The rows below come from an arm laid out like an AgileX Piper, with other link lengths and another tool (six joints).
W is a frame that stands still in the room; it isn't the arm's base.
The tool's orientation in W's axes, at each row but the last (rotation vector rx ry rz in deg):
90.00 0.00 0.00
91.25 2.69 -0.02
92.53 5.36 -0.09
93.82 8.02 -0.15
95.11 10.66 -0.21
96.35 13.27 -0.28
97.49 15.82 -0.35
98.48 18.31 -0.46
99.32 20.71 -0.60
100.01 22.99 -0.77
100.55 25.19 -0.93
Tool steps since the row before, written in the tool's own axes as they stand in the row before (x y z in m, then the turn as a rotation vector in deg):
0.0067 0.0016 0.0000 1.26 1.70 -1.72
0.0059 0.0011 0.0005 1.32 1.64 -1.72
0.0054 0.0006 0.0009 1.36 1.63 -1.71
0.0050 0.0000 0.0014 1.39 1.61 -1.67
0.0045 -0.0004 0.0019 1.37 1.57 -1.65
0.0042 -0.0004 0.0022 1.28 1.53 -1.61
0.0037 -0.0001 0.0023 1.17 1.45 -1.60
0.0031 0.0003 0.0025 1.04 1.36 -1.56
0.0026 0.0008 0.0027 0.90 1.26 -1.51
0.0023 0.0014 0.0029 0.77 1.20 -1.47
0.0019 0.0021 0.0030 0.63 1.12 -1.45
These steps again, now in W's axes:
0.0067 0.0000 0.0016 1.26 1.72 1.70
0.0059 -0.0003 0.0009 1.32 1.72 1.64
0.0055 -0.0006 0.0002 1.36 1.72 1.63
0.0051 -0.0009 -0.0005 1.39 1.68 1.60
0.0046 -0.0013 -0.0011 1.37 1.66 1.56
0.0043 -0.0015 -0.0013 1.28 1.61 1.53
0.0039 -0.0016 -0.0010 1.16 1.59 1.47
0.0035 -0.0018 -0.0007 1.02 1.54 1.40
0.0032 -0.0021 -0.0003 0.87 1.47 1.32
0.0032 -0.0024 0.0002 0.74 1.41 1.28
0.0031 -0.0026 0.0008 0.59 1.37 1.24

